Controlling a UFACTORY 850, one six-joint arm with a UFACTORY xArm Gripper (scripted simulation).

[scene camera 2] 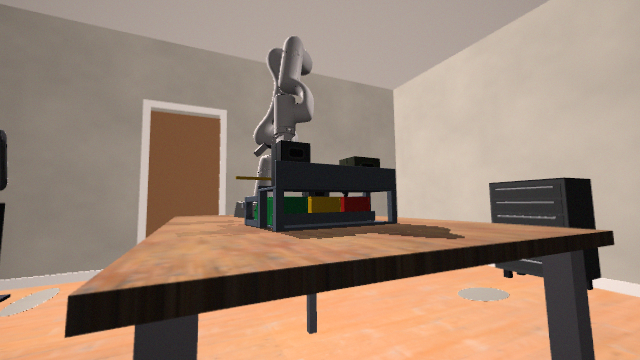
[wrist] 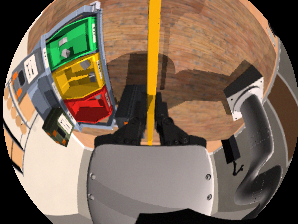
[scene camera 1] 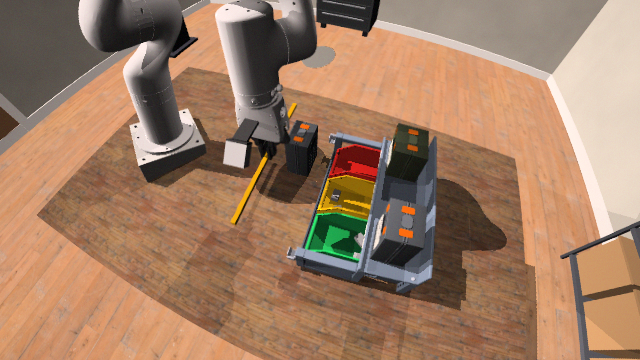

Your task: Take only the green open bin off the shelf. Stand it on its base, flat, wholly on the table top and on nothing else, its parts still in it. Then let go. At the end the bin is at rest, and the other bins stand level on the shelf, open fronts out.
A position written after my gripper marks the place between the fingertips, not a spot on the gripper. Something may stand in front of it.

In view: my gripper (scene camera 1: 268, 154), a green bin (scene camera 1: 335, 232) and a yellow bin (scene camera 1: 356, 194).
The green bin also shows in the wrist view (wrist: 81, 38). The yellow bin also shows in the wrist view (wrist: 72, 81). My gripper is seen too in the wrist view (wrist: 151, 100).
